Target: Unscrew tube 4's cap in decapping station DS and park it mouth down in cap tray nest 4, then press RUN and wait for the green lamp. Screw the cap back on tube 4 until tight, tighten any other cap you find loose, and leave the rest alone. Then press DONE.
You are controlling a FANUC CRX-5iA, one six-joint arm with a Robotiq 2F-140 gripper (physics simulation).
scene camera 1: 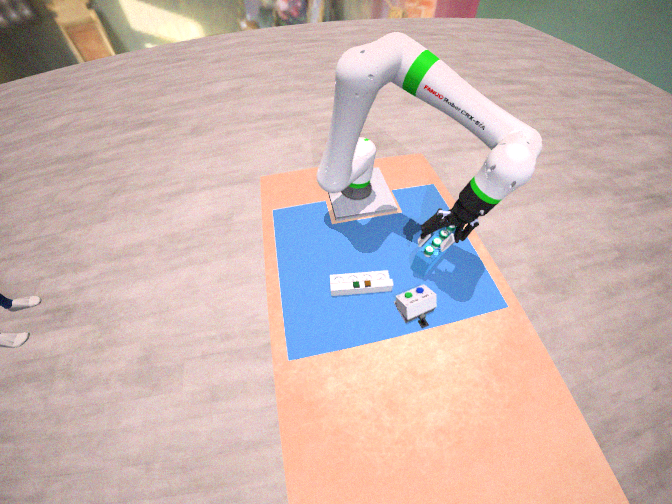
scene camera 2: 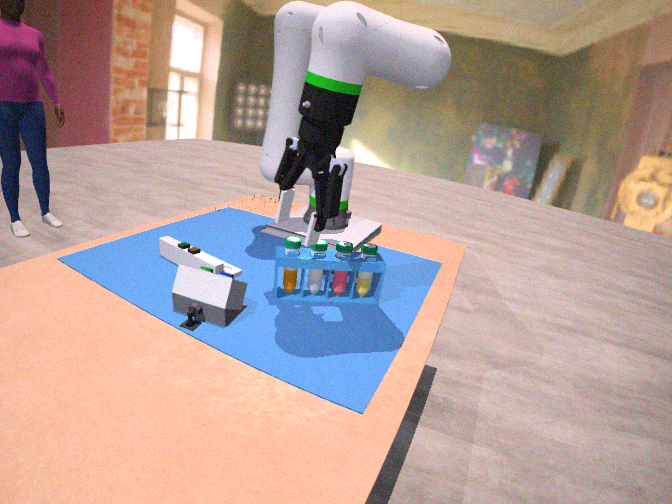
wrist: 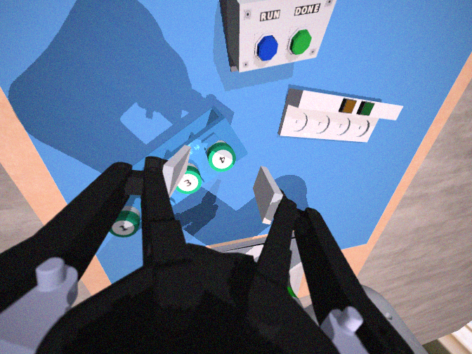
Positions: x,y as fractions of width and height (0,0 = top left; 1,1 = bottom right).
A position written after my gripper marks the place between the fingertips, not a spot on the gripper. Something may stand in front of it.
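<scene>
Button box visible at (scene camera 2: 0.30,0.58), (scene camera 1: 0.62,0.60) and (wrist: 0.54,0.12). Blue mat visible at (scene camera 2: 0.51,0.70), (scene camera 1: 0.46,0.49) and (wrist: 0.19,0.26). My gripper visible at (scene camera 2: 0.44,0.46), (scene camera 1: 0.64,0.49) and (wrist: 0.47,0.48).
</scene>
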